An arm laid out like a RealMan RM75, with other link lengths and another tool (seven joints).
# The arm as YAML. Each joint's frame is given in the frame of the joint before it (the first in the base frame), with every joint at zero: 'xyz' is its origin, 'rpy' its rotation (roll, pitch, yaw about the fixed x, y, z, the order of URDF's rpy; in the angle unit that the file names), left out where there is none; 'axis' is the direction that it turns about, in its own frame. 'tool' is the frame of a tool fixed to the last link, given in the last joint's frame.
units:
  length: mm
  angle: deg
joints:
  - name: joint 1
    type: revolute
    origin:
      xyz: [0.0, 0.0, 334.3]
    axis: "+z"
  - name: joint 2
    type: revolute
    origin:
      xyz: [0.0, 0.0, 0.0]
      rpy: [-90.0, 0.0, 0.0]
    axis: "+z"
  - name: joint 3
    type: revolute
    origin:
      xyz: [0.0, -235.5, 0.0]
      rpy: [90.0, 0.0, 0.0]
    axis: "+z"
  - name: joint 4
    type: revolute
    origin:
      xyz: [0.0, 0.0, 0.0]
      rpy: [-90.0, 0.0, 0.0]
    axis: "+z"
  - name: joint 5
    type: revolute
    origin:
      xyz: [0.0, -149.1, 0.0]
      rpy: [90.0, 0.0, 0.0]
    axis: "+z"
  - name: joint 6
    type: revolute
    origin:
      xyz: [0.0, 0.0, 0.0]
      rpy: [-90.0, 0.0, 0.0]
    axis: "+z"
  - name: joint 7
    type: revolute
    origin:
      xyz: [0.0, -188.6, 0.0]
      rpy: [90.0, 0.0, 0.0]
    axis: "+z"
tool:
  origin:
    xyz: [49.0, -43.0, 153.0]
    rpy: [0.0, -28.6, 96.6]
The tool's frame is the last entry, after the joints.
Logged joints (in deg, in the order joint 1, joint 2, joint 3, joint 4, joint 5, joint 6, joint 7), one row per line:
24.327 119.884 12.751 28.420 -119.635 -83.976 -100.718
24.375 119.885 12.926 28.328 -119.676 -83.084 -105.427
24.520 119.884 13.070 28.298 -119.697 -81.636 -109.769
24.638 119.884 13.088 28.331 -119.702 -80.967 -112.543
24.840 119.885 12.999 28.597 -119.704 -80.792 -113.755
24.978 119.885 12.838 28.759 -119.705 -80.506 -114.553
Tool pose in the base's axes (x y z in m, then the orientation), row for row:
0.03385 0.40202 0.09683 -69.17 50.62 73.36
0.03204 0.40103 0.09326 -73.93 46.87 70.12
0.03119 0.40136 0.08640 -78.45 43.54 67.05
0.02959 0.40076 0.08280 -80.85 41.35 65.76
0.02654 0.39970 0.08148 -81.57 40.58 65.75
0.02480 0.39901 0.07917 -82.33 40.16 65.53
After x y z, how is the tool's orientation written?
As angles about the fixed x, y, z axes (roll, pitch, yaw), in degrees.
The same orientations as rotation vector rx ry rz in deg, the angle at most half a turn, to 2 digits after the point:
-88.01 -3.43 90.47
-89.33 -8.00 86.89
-91.01 -11.91 83.23
-91.87 -14.53 81.15
-92.12 -15.71 80.71
-92.54 -16.44 80.33

